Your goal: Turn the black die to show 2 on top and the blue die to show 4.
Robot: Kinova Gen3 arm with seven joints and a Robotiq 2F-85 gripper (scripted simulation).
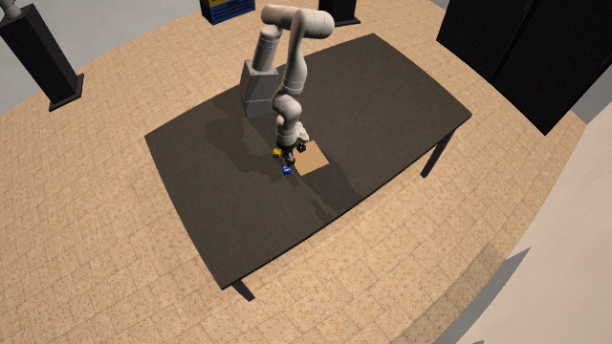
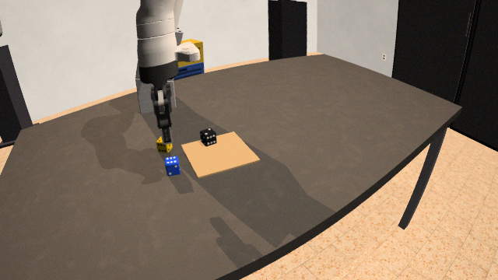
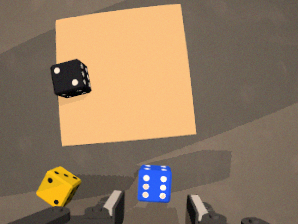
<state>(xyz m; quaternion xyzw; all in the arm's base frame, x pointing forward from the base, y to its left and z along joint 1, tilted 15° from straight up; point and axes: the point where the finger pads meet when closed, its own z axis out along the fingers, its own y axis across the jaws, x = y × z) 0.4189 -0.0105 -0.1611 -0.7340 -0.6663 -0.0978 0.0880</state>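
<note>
Now: hand 90 mm above the blue die. The rest, counted from my hand: yellow die 100 mm behind, 90 mm below; tan mat 30 mm behind, 110 mm to the left, 100 mm below; black die 80 mm behind, 100 mm to the left, 80 mm below.
</note>
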